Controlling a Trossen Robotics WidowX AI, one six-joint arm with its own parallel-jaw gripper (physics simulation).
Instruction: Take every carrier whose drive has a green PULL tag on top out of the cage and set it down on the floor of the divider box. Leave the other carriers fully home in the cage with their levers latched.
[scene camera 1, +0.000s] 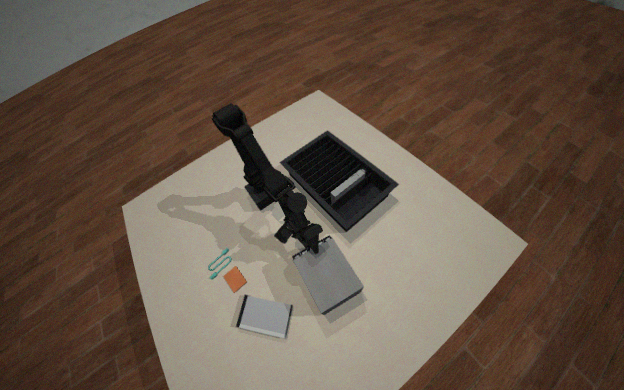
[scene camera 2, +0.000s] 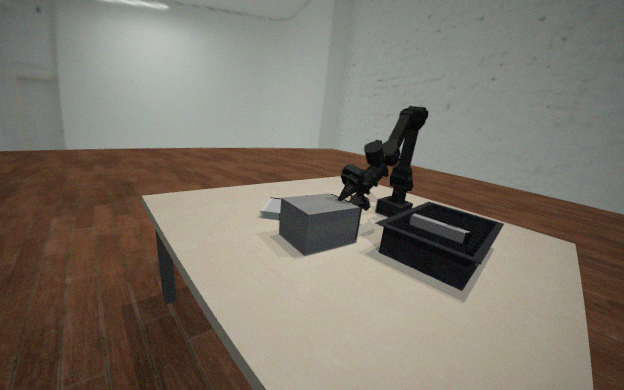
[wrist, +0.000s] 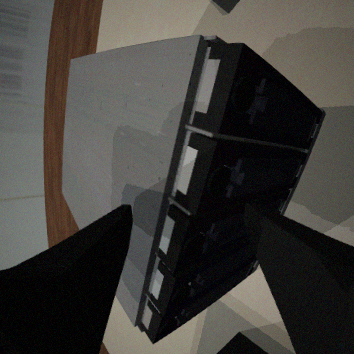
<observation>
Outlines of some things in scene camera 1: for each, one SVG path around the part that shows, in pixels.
My gripper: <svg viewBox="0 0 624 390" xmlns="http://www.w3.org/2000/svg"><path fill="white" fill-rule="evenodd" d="M285 214L286 217L283 219L285 223L274 236L284 244L290 236L296 238L305 248L311 247L313 252L318 254L319 233L323 231L321 225L310 224L311 222L304 215L305 210L300 213L291 212Z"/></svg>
A grey flat case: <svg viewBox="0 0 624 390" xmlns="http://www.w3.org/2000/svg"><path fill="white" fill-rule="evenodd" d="M245 295L236 327L286 338L293 305Z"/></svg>
</observation>
